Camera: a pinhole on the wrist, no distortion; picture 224 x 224 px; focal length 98.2 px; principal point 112.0 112.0 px. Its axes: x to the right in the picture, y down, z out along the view. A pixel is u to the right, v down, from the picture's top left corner.
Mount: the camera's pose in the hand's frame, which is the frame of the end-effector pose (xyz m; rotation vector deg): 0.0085 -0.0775 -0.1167 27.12 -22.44 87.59
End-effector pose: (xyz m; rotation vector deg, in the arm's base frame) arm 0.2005 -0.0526 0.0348 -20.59 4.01 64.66
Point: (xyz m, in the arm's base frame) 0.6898 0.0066 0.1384
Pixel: 51 51
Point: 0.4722 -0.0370 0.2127
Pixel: 101 92
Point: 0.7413 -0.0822 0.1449
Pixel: 31 69
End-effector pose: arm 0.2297 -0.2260 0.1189 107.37 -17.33 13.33
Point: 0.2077 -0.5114 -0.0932
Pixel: 167 135
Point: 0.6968 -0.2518 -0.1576
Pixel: 76 26
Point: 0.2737 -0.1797 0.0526
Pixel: 159 108
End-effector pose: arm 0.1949 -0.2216 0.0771 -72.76 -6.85 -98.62
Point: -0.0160 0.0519 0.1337
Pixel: 61 169
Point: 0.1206 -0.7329 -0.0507
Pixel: behind the camera
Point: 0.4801 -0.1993 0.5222
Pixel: 193 42
